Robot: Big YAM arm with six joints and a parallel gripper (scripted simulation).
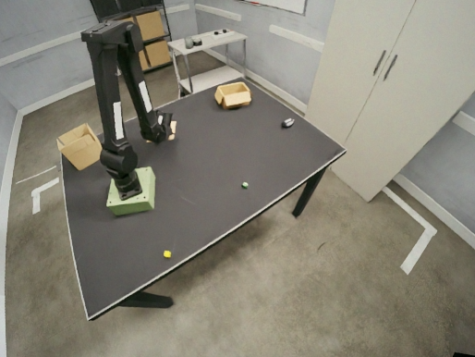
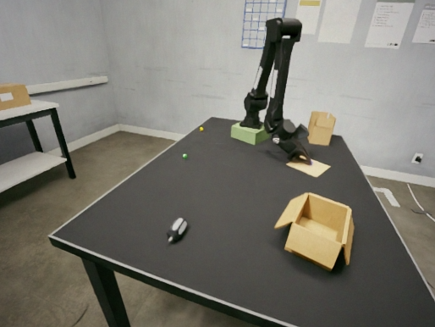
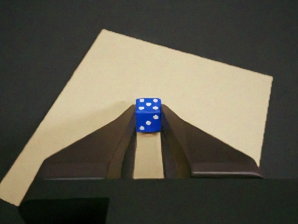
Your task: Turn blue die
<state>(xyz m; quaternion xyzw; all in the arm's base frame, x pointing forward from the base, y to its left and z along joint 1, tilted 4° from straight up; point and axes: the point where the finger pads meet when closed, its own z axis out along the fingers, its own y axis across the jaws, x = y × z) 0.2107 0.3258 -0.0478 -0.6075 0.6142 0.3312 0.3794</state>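
Right now the blue die is 10 mm to the left of my hand. Also, from my hand: cardboard box (390 mm behind, 30 mm to the left, 50 mm above); green die (200 mm ahead, 510 mm to the right, 10 mm below); tan mat (20 mm below).
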